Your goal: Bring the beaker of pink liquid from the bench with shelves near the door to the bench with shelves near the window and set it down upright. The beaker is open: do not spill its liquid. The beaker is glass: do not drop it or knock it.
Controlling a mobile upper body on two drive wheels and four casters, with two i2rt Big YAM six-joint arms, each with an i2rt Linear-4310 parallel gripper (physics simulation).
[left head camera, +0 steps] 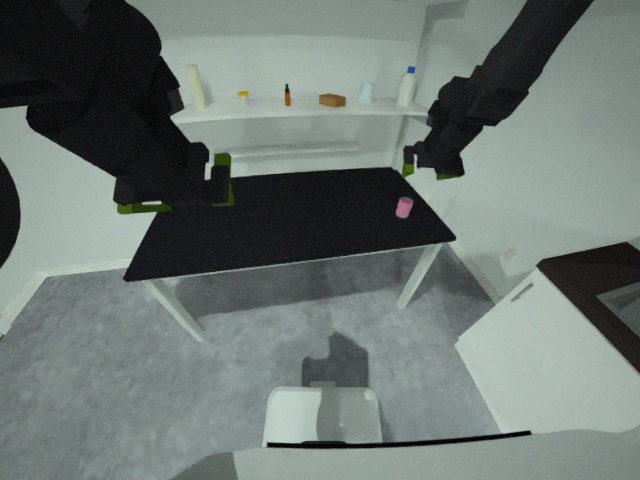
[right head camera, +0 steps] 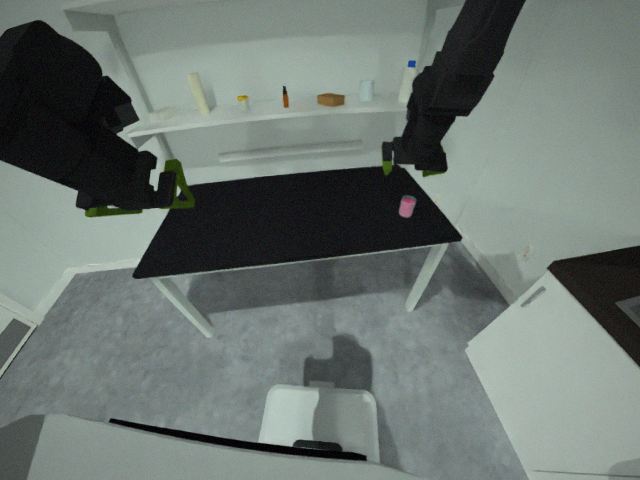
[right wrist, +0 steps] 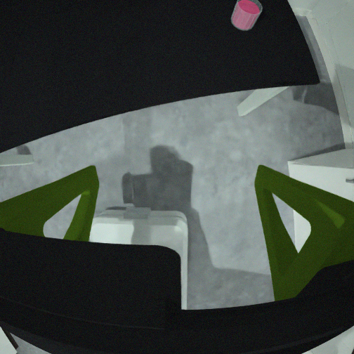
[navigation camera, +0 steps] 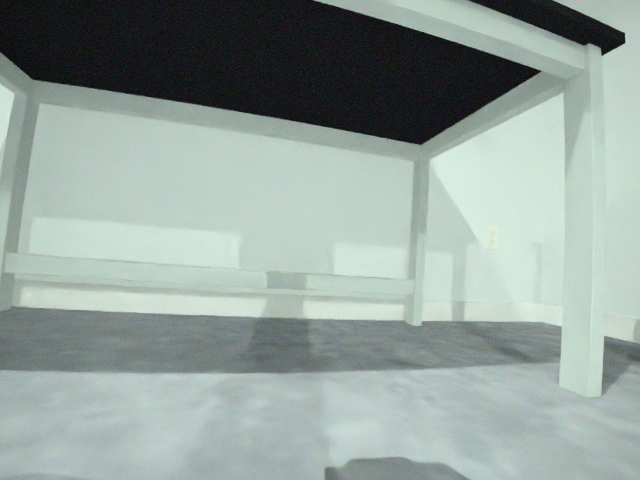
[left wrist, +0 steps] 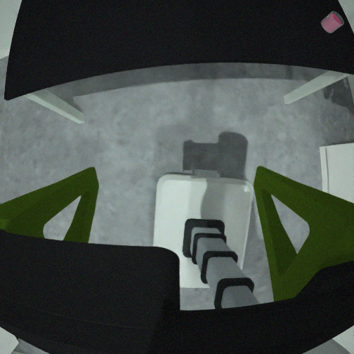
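Note:
The glass beaker of pink liquid [left head camera: 403, 208] [right head camera: 406, 207] [left wrist: 331, 23] [right wrist: 245, 16] stands upright near the right end of the black-topped bench [left head camera: 289, 222] [right head camera: 294, 222] [left wrist: 165, 35] [right wrist: 125, 55] with a wall shelf above. No door or window shows. My right gripper [left head camera: 428, 172] [right head camera: 410, 170] [right wrist: 176, 173] is open and empty, raised and apart from the beaker; in the right wrist view the beaker lies beyond the fingers at the top. My left gripper [left head camera: 178, 198] [right head camera: 149, 201] [left wrist: 175, 175] is open and empty, raised at the left, far from the beaker.
The shelf [left head camera: 305, 111] [right head camera: 289, 114] holds bottles, a brown block [left head camera: 331, 100] [right head camera: 330, 99] and other items. A white cabinet [left head camera: 522, 356] [right head camera: 537, 372] with a dark top stands at the right. Bench legs [left head camera: 419, 276] [right head camera: 426, 279] [navigation camera: 581, 232] stand in front of my white base [left head camera: 292, 413] [right head camera: 289, 413].

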